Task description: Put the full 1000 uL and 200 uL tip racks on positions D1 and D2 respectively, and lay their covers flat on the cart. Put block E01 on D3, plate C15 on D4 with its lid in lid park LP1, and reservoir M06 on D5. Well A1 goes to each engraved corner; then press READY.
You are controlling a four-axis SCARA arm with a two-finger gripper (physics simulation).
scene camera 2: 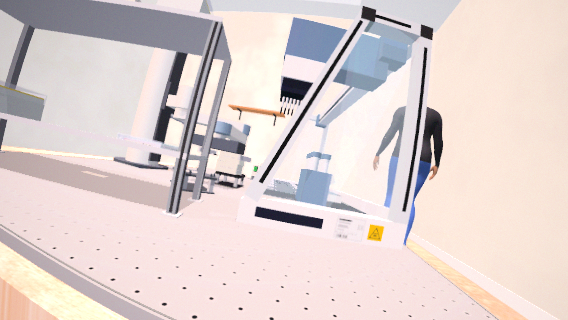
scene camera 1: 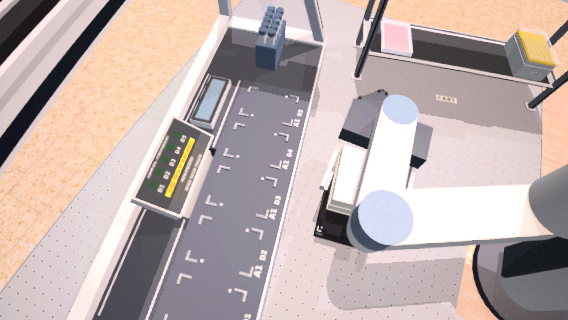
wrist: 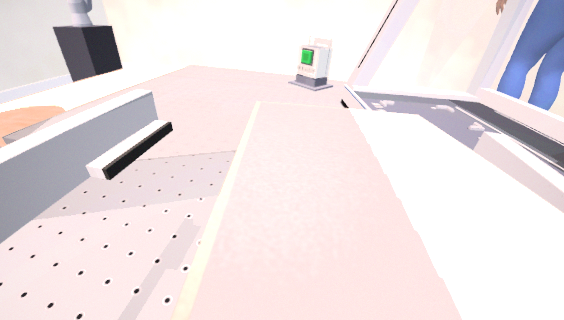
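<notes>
My gripper (scene camera 1: 370,176) (scene camera 2: 231,159) (wrist: 306,127) is open. Its fingers stand on either side of a pale box (scene camera 1: 346,176) (scene camera 2: 230,163) (wrist: 310,210), with a gap at the left finger in the wrist view. The box sits on a black stand (scene camera 1: 332,226) (scene camera 2: 232,180); the arm partly hides it, and its label cannot be read. Engraved corners of the deck (scene camera 1: 250,165) show at D2 to D5. A yellow-topped rack (scene camera 1: 535,47) and a pink plate (scene camera 1: 396,37) are on the shelf unit (scene camera 1: 370,45). The green READY button (scene camera 2: 255,169) (wrist: 306,56) stands beyond the box.
A blue block with capped tubes (scene camera 1: 270,47) (scene camera 2: 314,186) stands at the deck's far end. A display panel (scene camera 1: 175,167) and a pale blue rectangular tray (scene camera 1: 212,100) line the deck's left side. White frame posts (scene camera 2: 417,125) rise from the deck. A person (scene camera 2: 434,135) stands behind it.
</notes>
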